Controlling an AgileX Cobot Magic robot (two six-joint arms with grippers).
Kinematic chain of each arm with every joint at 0, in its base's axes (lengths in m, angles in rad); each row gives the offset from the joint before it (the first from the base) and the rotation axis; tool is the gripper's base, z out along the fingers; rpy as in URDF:
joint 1: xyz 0 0 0.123 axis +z
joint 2: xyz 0 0 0 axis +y
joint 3: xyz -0.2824 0 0.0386 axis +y
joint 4: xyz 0.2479 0 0.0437 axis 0.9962 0 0.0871
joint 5: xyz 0 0 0 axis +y
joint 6: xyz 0.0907 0 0.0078 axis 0.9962 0 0.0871
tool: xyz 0 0 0 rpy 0 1.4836 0
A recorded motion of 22 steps. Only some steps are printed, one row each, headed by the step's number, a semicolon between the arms.
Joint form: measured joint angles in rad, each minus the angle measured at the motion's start. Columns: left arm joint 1, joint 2, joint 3, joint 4, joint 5, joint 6; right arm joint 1, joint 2, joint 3, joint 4, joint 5, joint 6.
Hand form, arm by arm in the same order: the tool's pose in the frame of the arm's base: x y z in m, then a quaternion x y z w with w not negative. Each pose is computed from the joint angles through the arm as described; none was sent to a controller.
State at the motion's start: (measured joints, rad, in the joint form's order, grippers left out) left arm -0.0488 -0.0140 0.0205 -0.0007 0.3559 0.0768; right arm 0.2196 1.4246 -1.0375 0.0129 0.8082 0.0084
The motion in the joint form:
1: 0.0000 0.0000 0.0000 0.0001 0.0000 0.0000; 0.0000 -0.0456 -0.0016 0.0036 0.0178 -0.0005
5: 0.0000 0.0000 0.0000 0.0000 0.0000 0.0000; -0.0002 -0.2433 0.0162 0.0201 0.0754 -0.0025
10: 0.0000 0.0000 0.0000 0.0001 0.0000 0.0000; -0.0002 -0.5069 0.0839 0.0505 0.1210 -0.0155
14: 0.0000 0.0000 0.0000 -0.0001 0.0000 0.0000; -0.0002 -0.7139 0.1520 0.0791 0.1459 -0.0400
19: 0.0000 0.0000 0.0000 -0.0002 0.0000 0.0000; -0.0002 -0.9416 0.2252 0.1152 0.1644 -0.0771
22: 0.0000 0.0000 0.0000 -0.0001 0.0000 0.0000; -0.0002 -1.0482 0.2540 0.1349 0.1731 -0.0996
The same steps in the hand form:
1: 0.0528 -0.0026 0.1749 0.04988 0.79585 0.00820 0.60338; 0.2684 0.0610 0.2858 -0.09854 0.96484 0.03484 0.24117
5: 0.0528 -0.0026 0.1749 0.04986 0.79586 0.00815 0.60338; 0.2265 0.0529 0.3281 -0.09546 0.94828 0.04921 0.29871
10: 0.0528 -0.0026 0.1749 0.04988 0.79585 0.00820 0.60338; 0.1631 0.0411 0.3577 -0.09672 0.92230 0.06997 0.36757
14: 0.0528 -0.0026 0.1749 0.04983 0.79586 0.00811 0.60338; 0.1133 0.0323 0.3647 -0.10512 0.89798 0.08490 0.41878
19: 0.0528 -0.0026 0.1749 0.04980 0.79586 0.00807 0.60338; 0.0616 0.0236 0.3623 -0.11947 0.86404 0.10006 0.47869
22: 0.0528 -0.0026 0.1749 0.04983 0.79586 0.00811 0.60338; 0.0385 0.0200 0.3590 -0.12868 0.84465 0.10654 0.50857

